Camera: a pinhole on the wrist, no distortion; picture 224 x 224 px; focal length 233.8 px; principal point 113.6 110.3 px. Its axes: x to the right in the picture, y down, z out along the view. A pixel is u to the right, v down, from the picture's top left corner.
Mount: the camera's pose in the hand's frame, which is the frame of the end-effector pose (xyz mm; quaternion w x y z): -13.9 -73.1 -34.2 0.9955 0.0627 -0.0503 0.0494
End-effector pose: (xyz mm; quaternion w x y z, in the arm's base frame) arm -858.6 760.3 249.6 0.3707 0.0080 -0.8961 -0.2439
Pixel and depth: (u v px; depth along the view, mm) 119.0 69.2 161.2
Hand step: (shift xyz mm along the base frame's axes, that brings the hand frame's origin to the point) -85.5 -50.2 -142.6
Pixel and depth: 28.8 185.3 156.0
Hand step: -23.1 25.9 -153.7
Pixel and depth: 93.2 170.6 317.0
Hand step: -139.1 106.9 -241.7
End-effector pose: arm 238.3 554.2 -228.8 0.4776 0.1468 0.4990 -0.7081
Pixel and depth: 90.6 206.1 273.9
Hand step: 105.1 -167.6 166.9
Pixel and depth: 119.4 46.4 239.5
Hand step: -74.2 -144.9 201.0
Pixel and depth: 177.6 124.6 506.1
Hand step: 15.2 -443.7 226.5
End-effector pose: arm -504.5 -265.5 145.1 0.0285 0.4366 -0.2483 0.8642
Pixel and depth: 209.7 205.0 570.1
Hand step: 316.5 -377.0 354.4
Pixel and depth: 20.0 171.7 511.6
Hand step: 523.3 -142.0 26.5
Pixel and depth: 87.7 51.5 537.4
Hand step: 493.2 49.8 264.7
